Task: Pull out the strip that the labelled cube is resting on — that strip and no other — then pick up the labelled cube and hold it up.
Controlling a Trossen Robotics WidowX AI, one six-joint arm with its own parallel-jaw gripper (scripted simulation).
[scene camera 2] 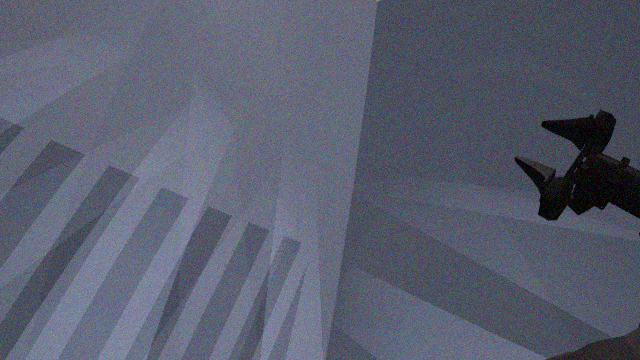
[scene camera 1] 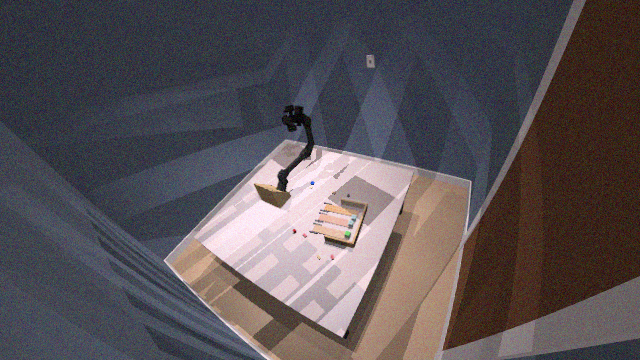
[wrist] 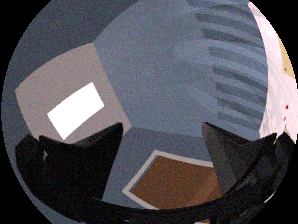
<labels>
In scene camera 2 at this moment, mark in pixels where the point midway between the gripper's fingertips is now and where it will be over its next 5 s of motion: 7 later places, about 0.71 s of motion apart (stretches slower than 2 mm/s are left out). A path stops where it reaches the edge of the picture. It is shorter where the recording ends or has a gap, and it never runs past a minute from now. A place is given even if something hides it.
The gripper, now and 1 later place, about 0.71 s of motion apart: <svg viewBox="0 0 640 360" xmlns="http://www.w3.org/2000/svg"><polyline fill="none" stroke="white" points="529,140 391,131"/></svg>
</labels>
